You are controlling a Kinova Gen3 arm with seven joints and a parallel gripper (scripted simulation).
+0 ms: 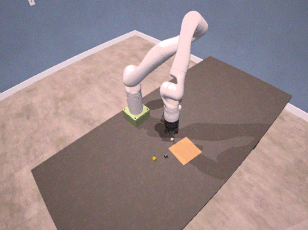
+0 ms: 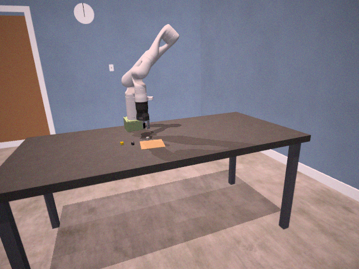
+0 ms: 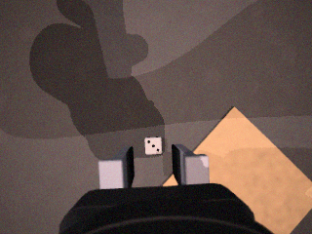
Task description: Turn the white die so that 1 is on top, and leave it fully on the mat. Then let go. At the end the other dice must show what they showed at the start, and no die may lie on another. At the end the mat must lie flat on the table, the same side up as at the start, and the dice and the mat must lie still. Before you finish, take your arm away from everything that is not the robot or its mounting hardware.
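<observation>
The white die lies 8 cm below my hand. Also, from my hand: orange mat: 10 cm ahead, 9 cm below, 1 cm to the left; black die: 10 cm to the right, 8 cm below, 6 cm ahead; yellow die: 16 cm to the right, 8 cm below, 2 cm ahead.
</observation>
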